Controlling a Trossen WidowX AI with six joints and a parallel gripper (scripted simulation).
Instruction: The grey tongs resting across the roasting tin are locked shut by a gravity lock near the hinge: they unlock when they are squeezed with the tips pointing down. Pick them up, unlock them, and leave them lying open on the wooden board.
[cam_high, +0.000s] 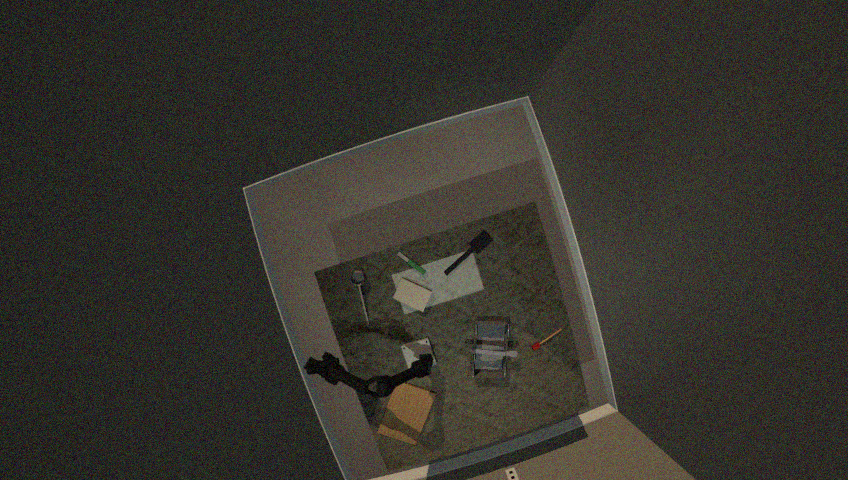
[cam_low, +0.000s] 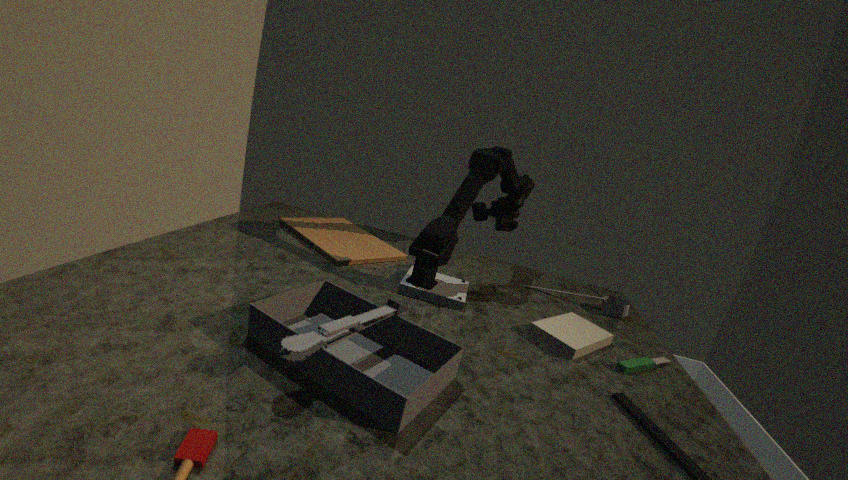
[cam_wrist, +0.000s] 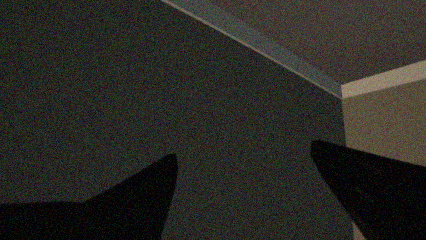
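Right now the roasting tin is 93 cm ahead of my gripper tip, 8 cm below it and 1 cm to the right of it. From my gripper tip the other things lie so: green-handled tool 57 cm ahead, 53 cm to the left, 11 cm below; then block 55 cm ahead, 35 cm to the left, 10 cm below; then wooden board 42 cm ahead, 34 cm to the right, 11 cm below.
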